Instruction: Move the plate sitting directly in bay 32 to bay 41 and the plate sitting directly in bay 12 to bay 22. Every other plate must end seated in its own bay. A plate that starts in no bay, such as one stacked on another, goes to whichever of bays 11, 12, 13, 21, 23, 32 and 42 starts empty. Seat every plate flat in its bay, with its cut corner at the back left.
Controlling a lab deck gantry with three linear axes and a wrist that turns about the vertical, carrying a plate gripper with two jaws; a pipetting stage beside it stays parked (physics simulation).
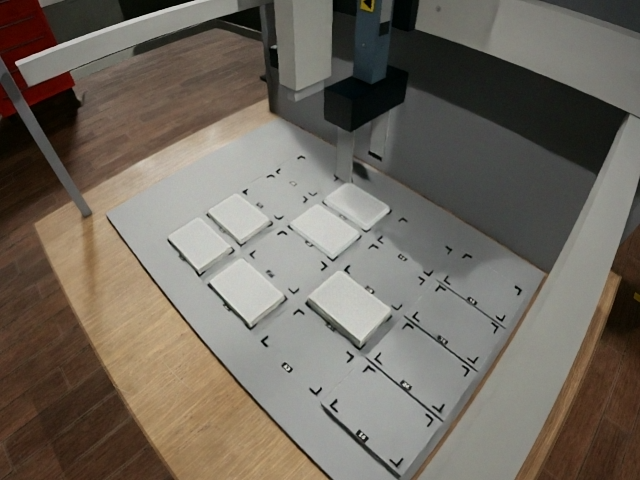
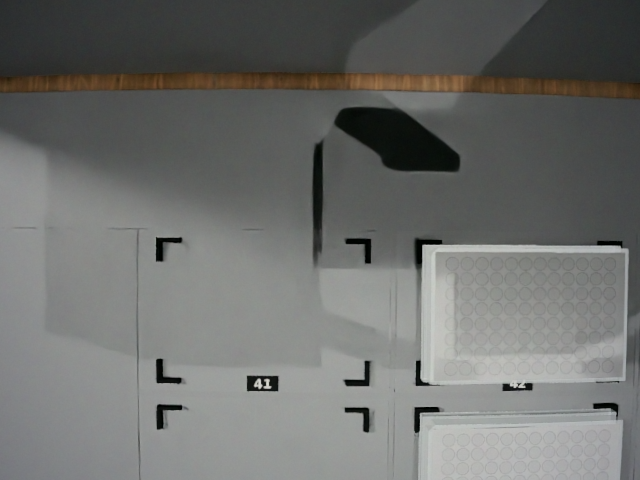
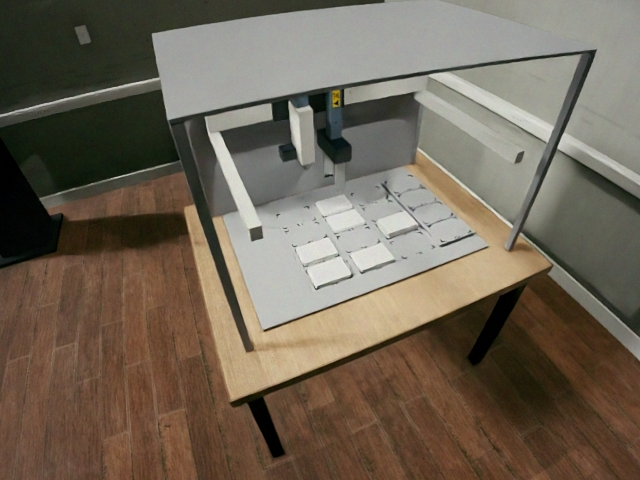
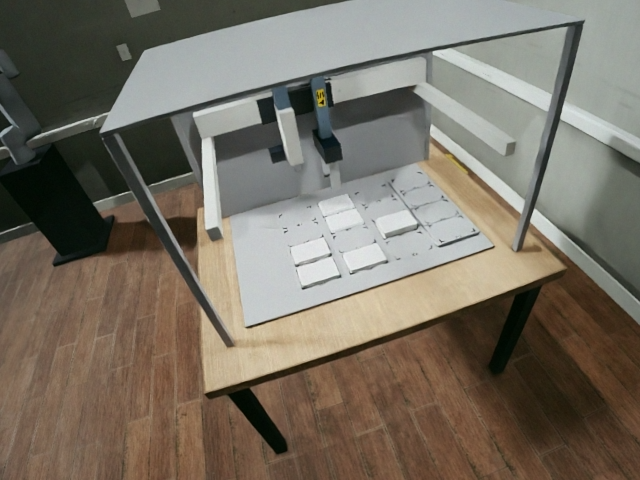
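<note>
My gripper is open and empty, with its jaws apart, raised behind the plate in bay 42. The plate in bay 32 lies flat just in front of it. The plate in bay 12 lies flat. More plates lie in bay 21, bay 11 and bay 23. Bay 41 and bay 22 hold no plate. The cut corners are too small to tell.
The pipetting stage hangs left of my gripper. A grey back wall stands behind the deck. Bay 13 holds no plate. Side rails and frame posts bound the deck.
</note>
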